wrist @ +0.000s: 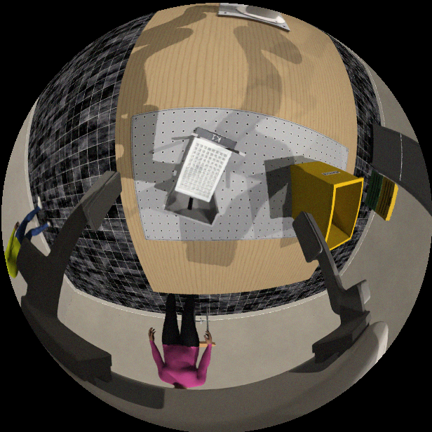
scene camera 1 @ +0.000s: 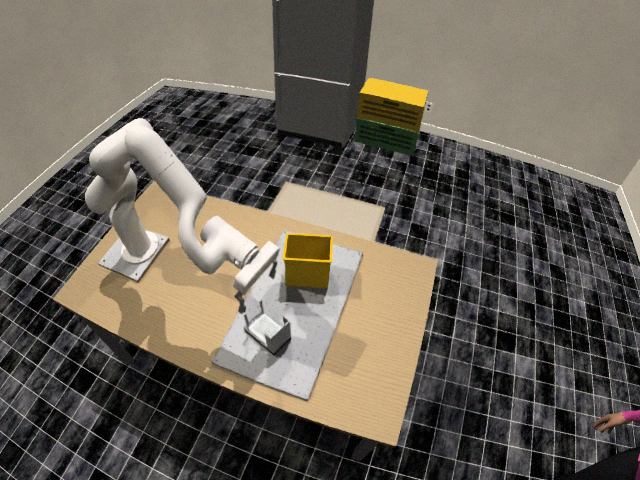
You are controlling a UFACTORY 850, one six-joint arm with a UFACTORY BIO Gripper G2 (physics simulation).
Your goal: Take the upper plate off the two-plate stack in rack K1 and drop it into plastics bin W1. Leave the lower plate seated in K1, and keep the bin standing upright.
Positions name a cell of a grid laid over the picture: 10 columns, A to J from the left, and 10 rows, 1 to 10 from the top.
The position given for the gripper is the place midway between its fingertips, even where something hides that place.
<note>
In view: the gripper (scene camera 1: E7) and a yellow bin W1 (scene camera 1: E6).
The yellow bin W1 is seen too in the wrist view (wrist: H5). The gripper shows as well in the wrist view (wrist: F5).
</note>
